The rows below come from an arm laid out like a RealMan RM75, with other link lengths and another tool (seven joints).
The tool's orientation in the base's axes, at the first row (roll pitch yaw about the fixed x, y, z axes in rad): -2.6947, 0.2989, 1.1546
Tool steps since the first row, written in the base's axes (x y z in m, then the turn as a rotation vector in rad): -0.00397, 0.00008, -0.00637, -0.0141, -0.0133, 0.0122; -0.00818, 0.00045, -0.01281, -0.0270, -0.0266, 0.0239; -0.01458, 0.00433, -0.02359, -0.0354, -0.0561, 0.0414; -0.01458, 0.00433, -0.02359, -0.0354, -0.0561, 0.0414; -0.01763, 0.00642, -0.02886, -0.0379, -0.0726, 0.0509; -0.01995, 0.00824, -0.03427, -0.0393, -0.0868, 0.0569; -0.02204, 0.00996, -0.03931, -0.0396, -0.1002, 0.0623; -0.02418, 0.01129, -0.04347, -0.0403, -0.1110, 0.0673; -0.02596, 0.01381, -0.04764, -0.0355, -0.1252, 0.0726; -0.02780, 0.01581, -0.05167, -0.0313, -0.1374, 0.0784; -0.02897, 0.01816, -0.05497, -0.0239, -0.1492, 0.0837; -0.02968, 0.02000, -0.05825, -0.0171, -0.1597, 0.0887
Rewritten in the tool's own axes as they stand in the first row. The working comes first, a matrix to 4 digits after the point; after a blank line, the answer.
The tool's axes in the first row as the columns of a matrix, in the base's axes (used below as rounded here):
0.3864, 0.7734, -0.5026
0.8741, -0.4810, -0.0682
-0.2945, -0.4130, -0.8618

0.00041, -0.00048, 0.00748, -0.0207, -0.0095, -0.0025; 0.00101, -0.00125, 0.01512, -0.0407, -0.0180, -0.0052; 0.00510, -0.00362, 0.02736, -0.0749, -0.0175, -0.0141; 0.00510, -0.00362, 0.02736, -0.0749, -0.0175, -0.0141; 0.00730, -0.00480, 0.03329, -0.0931, -0.0154, -0.0199; 0.00959, -0.00524, 0.03900, -0.1078, -0.0121, -0.0234; 0.01177, -0.00560, 0.04428, -0.1212, -0.0082, -0.0270; 0.01333, -0.00618, 0.04885, -0.1324, -0.0056, -0.0302; 0.01607, -0.00704, 0.05316, -0.1445, 0.0028, -0.0362; 0.01829, -0.00777, 0.05742, -0.1553, 0.0095, -0.0425; 0.02087, -0.00844, 0.06069, -0.1643, 0.0187, -0.0499; 0.02317, -0.00852, 0.06375, -0.1723, 0.0270, -0.0570
